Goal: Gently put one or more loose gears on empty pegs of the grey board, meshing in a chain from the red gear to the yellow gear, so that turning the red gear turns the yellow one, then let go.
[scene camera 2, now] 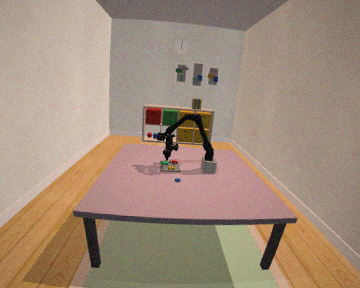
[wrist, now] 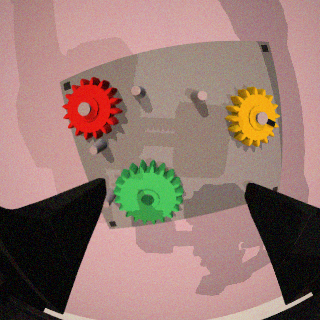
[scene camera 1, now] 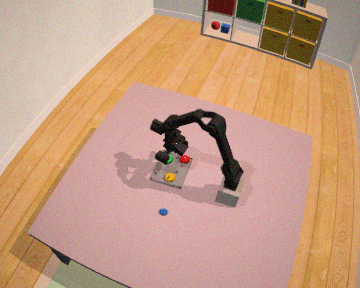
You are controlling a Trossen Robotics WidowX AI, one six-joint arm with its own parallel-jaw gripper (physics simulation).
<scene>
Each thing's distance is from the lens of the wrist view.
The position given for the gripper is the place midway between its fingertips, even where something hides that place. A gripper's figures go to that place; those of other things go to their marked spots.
gripper (wrist: pixel 179 188): 10 cm
green gear (wrist: pixel 131 188): 15 cm
red gear (wrist: pixel 96 93): 14 cm
grey board (wrist: pixel 165 124): 15 cm
yellow gear (wrist: pixel 249 101): 15 cm
</scene>
